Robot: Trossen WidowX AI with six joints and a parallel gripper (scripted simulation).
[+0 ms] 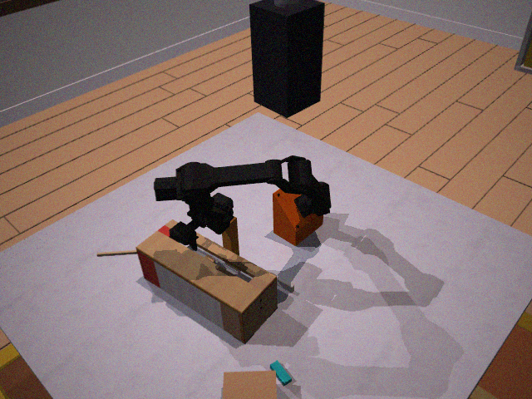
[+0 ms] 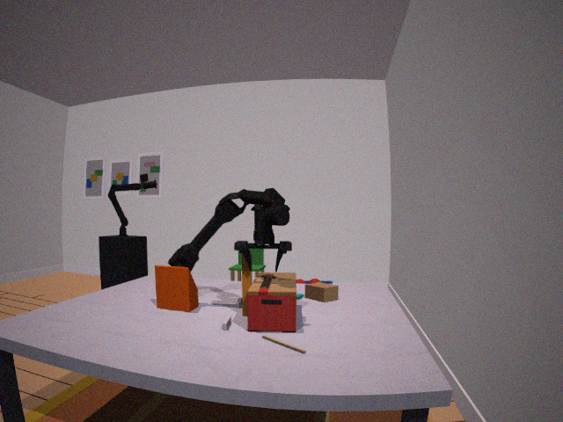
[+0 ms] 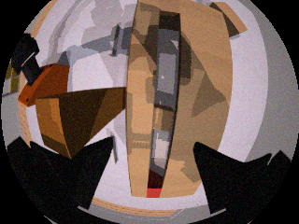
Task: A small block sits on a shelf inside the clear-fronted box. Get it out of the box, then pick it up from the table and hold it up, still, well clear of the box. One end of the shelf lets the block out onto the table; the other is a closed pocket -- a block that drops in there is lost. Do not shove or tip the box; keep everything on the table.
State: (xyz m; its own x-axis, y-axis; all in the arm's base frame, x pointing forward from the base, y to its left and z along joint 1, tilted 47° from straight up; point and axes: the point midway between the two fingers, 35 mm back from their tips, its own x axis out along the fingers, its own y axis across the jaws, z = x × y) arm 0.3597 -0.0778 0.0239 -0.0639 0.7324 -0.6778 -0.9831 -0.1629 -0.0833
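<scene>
My gripper tip is 20 mm to the right of the wooden box and 100 mm above it. From my gripper tip the other things lie so: orange bar (60 mm behind, 20 mm to the left, 50 mm below); then tan block (10 mm ahead, 10 mm to the left, 80 mm below); then thin wooden stick (120 mm ahead, 280 mm to the right, 160 mm below).
</scene>
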